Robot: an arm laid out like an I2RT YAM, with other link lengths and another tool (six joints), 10 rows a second.
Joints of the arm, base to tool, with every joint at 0 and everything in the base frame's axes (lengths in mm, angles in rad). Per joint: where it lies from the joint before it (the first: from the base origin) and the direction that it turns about. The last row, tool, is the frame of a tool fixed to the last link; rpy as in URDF.
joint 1: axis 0 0 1 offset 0 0 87.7
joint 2: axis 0 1 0 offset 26.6 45.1 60.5
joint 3: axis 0 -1 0 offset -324.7 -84.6 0
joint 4: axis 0 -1 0 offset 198.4 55.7 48.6
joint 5: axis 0 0 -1 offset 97.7 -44.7 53.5
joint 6: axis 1 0 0 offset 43.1 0 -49
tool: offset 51 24 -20 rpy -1.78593 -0.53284 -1.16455
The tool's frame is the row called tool.
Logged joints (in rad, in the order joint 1, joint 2, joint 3, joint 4, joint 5, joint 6), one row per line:
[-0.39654, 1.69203, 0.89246, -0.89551, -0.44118, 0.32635]
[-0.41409, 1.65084, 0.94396, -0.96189, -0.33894, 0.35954]
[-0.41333, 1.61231, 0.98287, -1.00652, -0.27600, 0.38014]
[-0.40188, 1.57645, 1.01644, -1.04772, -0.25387, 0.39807]
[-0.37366, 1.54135, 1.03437, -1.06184, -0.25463, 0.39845]
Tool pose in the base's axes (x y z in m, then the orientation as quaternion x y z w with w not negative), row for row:
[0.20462, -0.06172, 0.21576, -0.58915, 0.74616, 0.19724, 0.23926]
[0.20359, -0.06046, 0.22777, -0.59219, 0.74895, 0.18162, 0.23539]
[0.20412, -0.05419, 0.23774, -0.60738, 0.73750, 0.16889, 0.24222]
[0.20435, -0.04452, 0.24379, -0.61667, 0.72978, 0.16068, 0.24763]
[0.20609, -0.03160, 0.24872, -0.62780, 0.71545, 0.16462, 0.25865]
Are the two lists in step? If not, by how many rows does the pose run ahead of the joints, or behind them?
The pose runs 2 rows ahead of the joints: the pose in row i belongs to the joints in row i + 2.
